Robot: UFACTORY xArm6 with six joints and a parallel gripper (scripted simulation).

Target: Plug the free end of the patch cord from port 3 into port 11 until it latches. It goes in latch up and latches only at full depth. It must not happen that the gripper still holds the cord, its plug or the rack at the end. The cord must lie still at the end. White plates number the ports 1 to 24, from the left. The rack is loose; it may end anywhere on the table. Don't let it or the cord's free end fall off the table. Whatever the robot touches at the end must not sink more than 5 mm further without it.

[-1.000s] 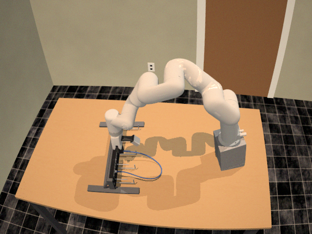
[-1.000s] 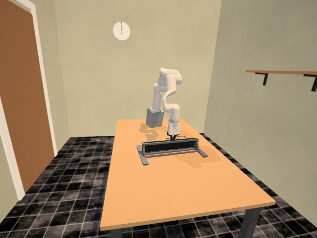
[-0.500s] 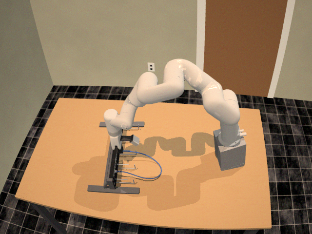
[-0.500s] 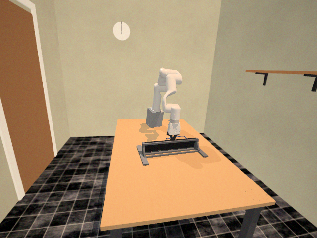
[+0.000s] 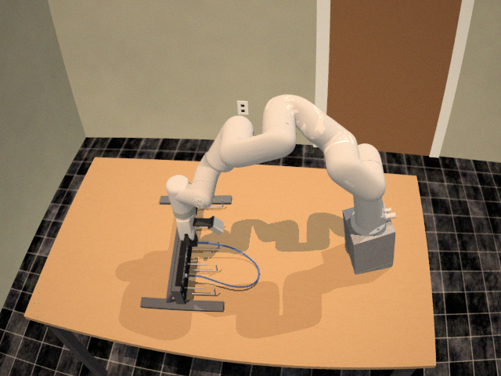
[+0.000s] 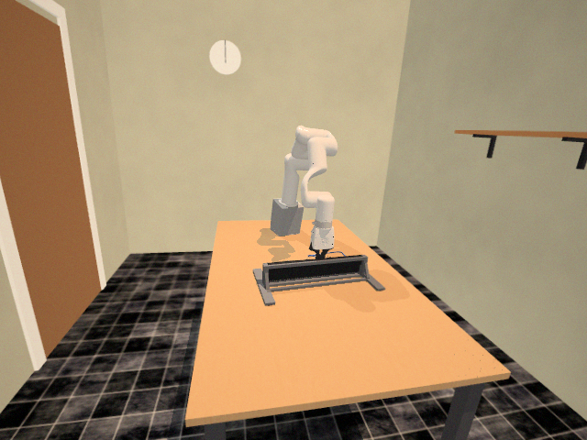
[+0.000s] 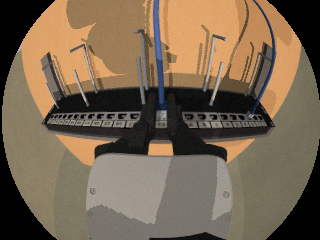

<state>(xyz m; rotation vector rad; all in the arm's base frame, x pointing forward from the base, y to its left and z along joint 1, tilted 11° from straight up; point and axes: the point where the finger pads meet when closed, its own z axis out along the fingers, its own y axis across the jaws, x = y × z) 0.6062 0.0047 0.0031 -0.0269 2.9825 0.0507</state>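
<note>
Right now my hand is 20 mm short of the plug and 10 mm above it.
</note>
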